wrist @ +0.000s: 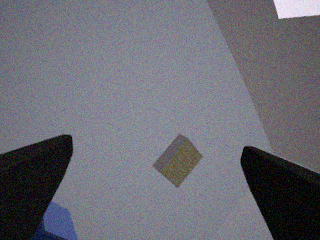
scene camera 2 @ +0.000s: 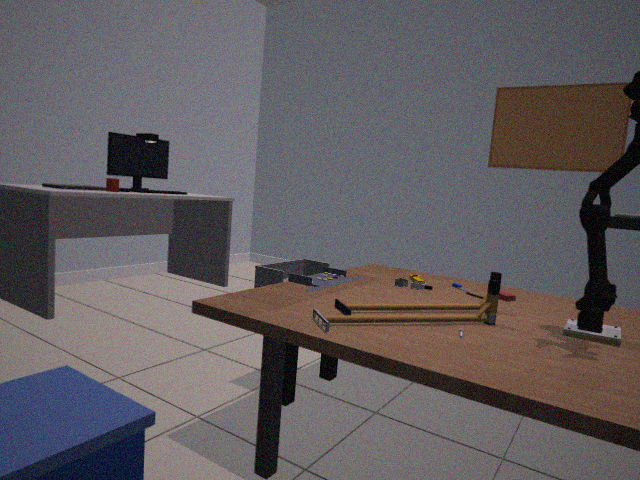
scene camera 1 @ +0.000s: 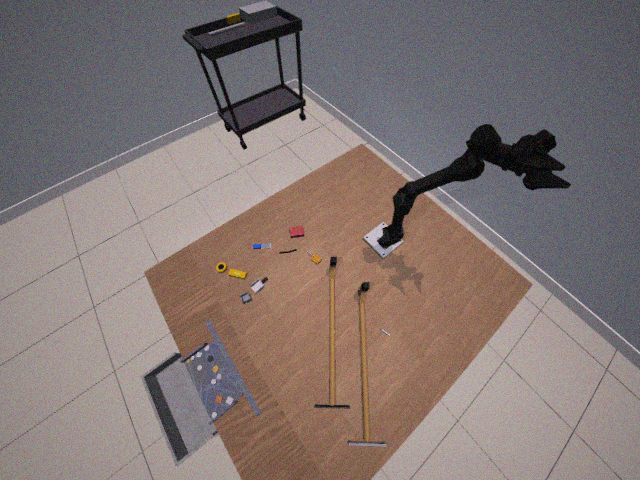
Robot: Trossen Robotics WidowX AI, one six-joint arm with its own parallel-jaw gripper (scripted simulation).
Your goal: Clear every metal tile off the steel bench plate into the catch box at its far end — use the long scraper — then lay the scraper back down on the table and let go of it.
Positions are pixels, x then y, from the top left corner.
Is my gripper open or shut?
Open.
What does my gripper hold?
Nothing.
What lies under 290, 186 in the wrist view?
My gripper.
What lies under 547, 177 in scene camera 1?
My gripper.
